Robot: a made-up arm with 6 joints.
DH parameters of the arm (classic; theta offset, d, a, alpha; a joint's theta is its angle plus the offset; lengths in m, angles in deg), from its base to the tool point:
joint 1: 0 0.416 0 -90
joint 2: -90 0 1.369 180
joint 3: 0 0 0 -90
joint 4: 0 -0.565 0 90
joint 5: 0 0.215 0 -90
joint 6: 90 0 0 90
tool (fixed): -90 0 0 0
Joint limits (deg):
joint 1: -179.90..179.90
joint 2: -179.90..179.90
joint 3: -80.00..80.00
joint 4: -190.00..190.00
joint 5: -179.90..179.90
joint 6: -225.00..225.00
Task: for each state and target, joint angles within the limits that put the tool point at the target. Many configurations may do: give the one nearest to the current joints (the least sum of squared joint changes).
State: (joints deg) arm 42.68 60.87 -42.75 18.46 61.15 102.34
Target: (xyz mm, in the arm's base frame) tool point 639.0 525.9 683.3
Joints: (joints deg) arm 54.34 60.33 -76.47 8.66 61.15 102.34
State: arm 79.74 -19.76 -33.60 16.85 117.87 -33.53
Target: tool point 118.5 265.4 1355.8
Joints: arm 110.55 -7.55 -61.54 18.31 117.87 -33.53
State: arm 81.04 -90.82 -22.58 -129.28 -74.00 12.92
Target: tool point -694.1 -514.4 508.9
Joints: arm 45.26 -99.53 -49.94 -127.50 -74.00 12.92
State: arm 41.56 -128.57 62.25 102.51 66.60 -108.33
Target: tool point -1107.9 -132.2 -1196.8
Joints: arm 10.67 -149.03 58.38 110.47 66.60 -108.33
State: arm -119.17 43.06 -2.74 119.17 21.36 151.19
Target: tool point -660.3 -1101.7 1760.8
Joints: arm -124.65 31.17 28.68 112.79 21.36 151.19
